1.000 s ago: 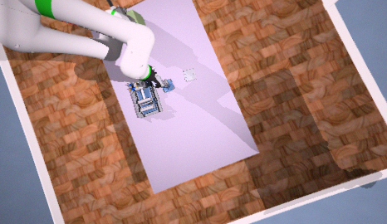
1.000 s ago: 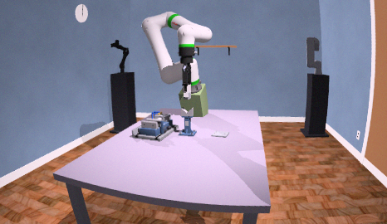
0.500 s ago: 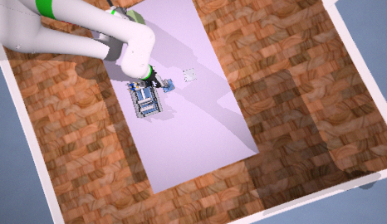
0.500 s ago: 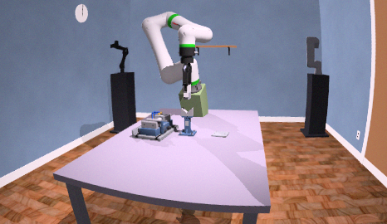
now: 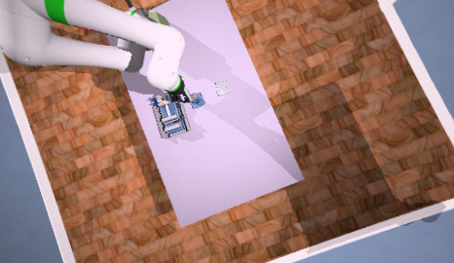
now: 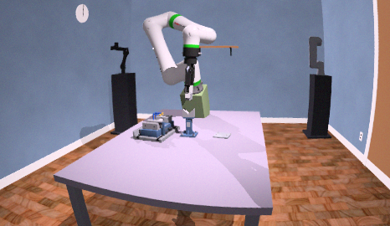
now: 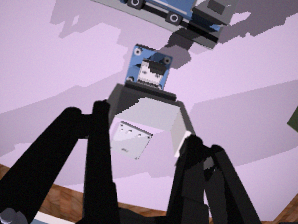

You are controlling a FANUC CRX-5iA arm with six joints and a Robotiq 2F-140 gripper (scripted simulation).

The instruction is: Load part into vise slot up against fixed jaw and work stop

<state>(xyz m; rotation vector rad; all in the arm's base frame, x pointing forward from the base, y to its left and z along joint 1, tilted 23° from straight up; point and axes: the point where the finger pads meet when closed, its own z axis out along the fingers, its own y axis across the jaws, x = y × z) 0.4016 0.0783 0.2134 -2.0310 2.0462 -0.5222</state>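
Now: hand 10 mm to the left of the part and 30 mm above it. Also, from my hand: air cylinder rod 200 mm to the right, 180 mm below.
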